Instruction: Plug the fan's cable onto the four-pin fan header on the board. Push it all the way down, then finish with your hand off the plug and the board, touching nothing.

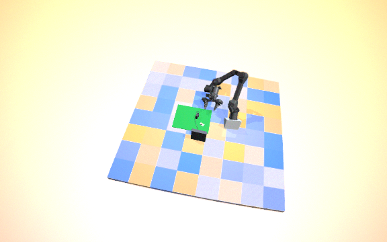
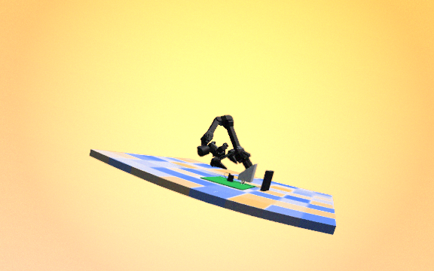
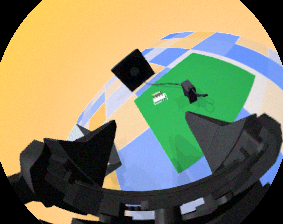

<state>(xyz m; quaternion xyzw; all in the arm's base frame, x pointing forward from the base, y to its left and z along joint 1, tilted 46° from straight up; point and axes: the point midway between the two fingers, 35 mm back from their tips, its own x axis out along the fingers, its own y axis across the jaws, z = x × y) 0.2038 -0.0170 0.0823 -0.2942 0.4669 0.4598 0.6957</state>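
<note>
Now: the dark plug 90 mm ahead of my gripper tip, 60 mm below it and 40 mm to the left of it. Also, from my gripper tip: white four-pin header 100 mm to the left, 80 mm below, 30 mm ahead; then green board 120 mm ahead, 100 mm below, 60 mm to the left; then black fan 240 mm to the left, 30 mm below, 30 mm ahead.
</note>
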